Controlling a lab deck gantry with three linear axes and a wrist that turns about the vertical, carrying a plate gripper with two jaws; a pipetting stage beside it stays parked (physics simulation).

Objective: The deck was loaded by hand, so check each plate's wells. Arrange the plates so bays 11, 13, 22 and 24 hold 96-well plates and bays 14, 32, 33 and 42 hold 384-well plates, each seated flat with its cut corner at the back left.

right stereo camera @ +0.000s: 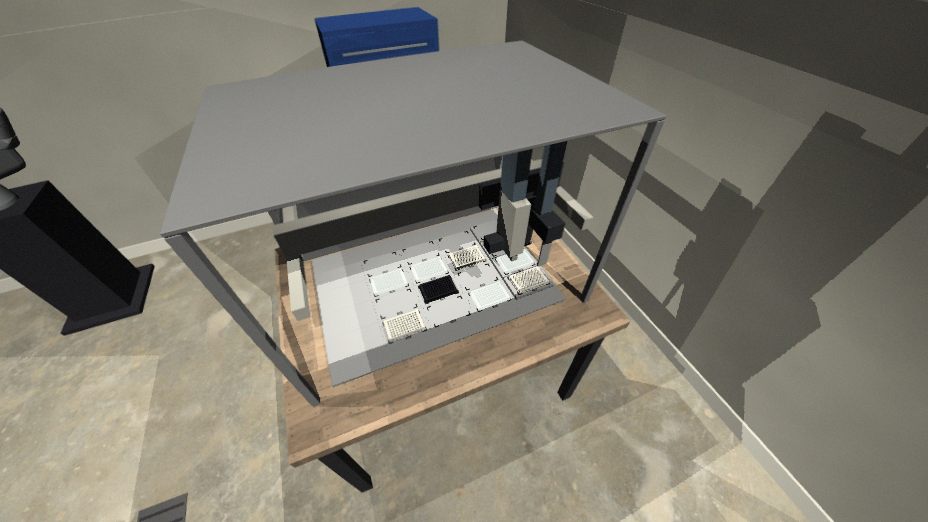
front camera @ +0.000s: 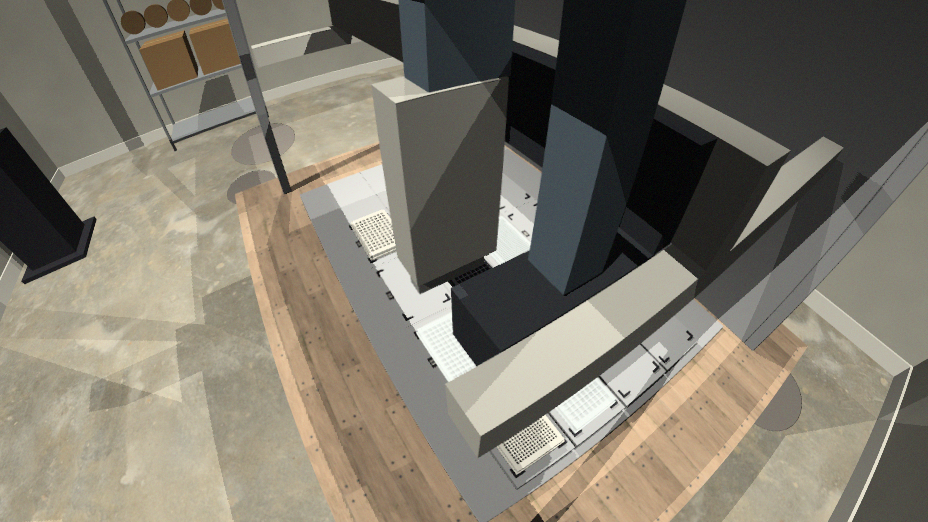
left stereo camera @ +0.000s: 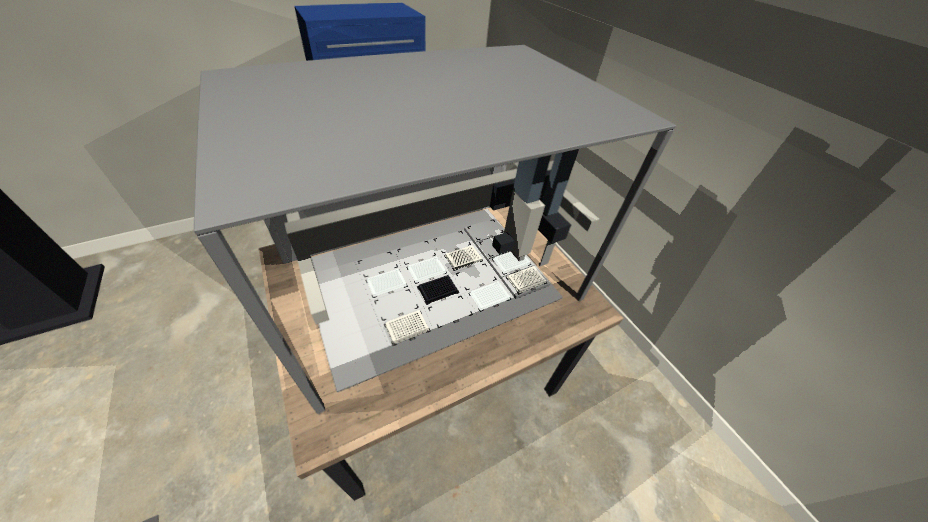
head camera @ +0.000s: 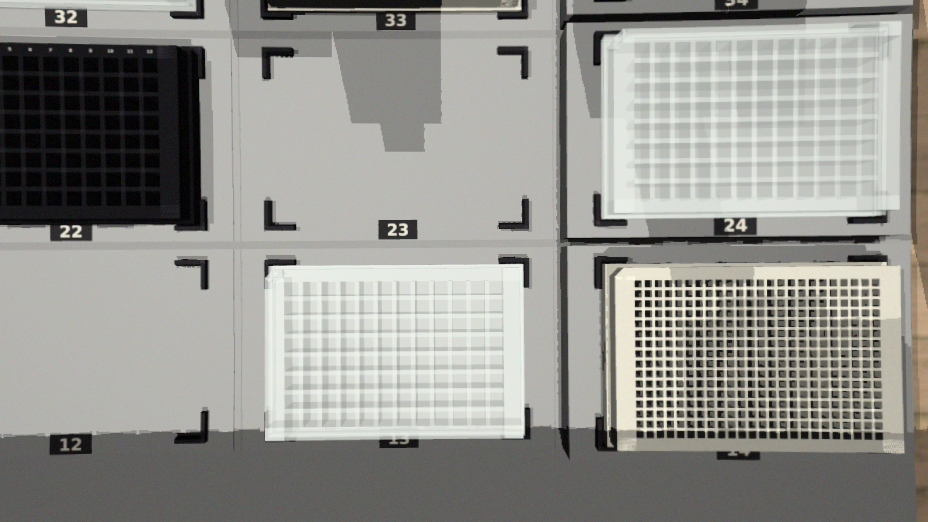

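My gripper is raised at the deck's right end by bay 14. One jaw shows hanging at its block's near edge; it looks open and carries no plate. A cream 384-well plate lies in bay 14, cut corner back left. White 96-well plates lie in bay 13 and in bay 24; the latter looks slightly turned. A black 96-well plate is in bay 22. Cream 96-well plate is in bay 11, white plates in 31 and 32, cream plate in 33.
The parked pipetting stage stands left of the gripper's column. A beige beam crosses the right end in the front view. Bays 12 and 23 hold no plate. Frame posts stand at the table corners.
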